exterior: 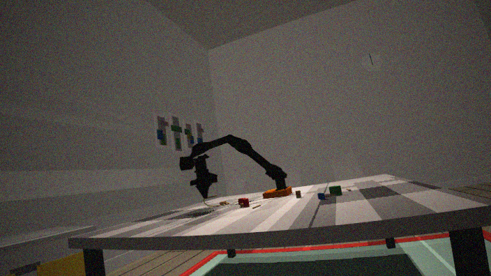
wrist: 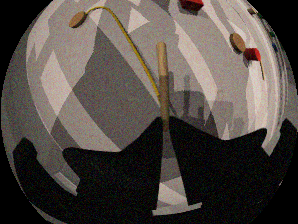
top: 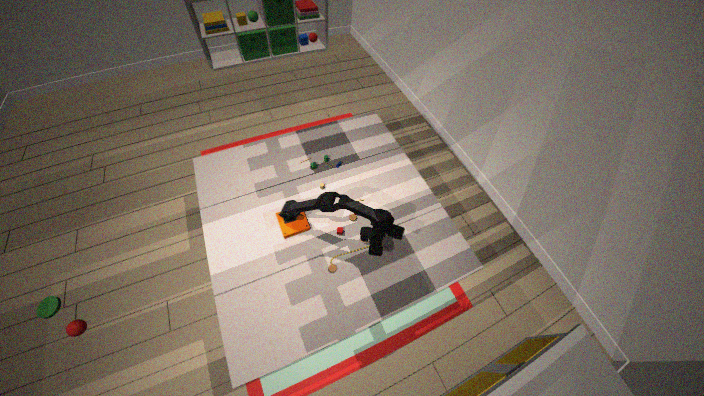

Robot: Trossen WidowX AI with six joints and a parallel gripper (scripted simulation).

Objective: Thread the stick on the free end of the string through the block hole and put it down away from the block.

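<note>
The red wooden block is 13 cm behind my gripper tip, 14 cm to the left of it and 5 cm below it. Also, from my gripper tip: wooden disc 3 cm behind, 19 cm to the left, 5 cm below; then round wooden button 23 cm behind, 3 cm to the right, 5 cm below; then loose stick 3 cm ahead, 29 cm to the left, 6 cm below.
</note>
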